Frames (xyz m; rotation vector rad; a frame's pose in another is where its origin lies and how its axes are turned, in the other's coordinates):
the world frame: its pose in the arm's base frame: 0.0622 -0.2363 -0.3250 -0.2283 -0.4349 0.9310
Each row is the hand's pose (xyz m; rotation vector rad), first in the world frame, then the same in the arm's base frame.
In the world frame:
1: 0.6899 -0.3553 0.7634 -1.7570 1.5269 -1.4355
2: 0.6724 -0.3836 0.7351 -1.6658 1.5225 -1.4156
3: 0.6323 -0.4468 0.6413 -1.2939 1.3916 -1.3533
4: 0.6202 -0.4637 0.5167 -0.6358 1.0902 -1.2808
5: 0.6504 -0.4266 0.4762 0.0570 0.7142 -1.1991
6: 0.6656 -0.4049 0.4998 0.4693 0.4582 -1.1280
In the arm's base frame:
1: 0.3293 0.1214 0.6678 -1.7381 0.2359 -1.3486
2: 0.3536 0.0906 0.6486 -1.6828 0.2555 -1.2863
3: 0.4212 0.0209 0.5781 -1.4093 0.2465 -1.0327
4: 0.4839 0.0007 0.4704 -0.8461 0.2050 -0.6620
5: 0.4912 0.0467 0.4284 -0.1859 0.1548 -0.3372
6: 0.4727 0.0718 0.4453 0.2338 0.1190 -0.1579

